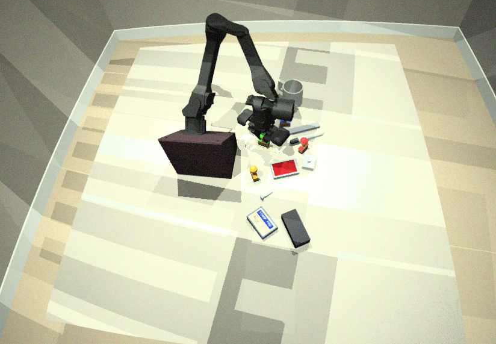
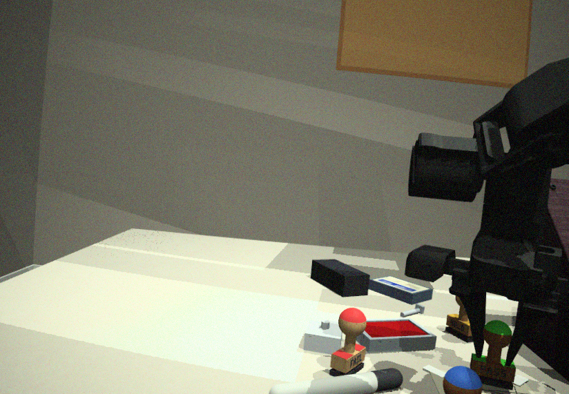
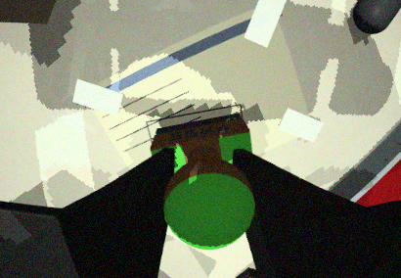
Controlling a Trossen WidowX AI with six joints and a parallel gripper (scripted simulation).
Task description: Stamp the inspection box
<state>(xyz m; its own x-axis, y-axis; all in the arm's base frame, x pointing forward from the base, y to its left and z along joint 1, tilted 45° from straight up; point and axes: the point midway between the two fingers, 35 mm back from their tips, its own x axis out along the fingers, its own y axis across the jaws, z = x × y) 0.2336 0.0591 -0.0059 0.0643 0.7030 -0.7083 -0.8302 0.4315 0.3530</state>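
My gripper tip is now 1 cm short of the white card, 1 cm to the right of it and 3 cm above it. The rest, counted from my gripper tip: green-knobbed stamp: right at my gripper tip; then cardboard cube: 2 cm behind, 12 cm to the left, 1 cm below; then blue-knobbed stamp: 8 cm ahead, 10 cm to the left, 1 cm below.
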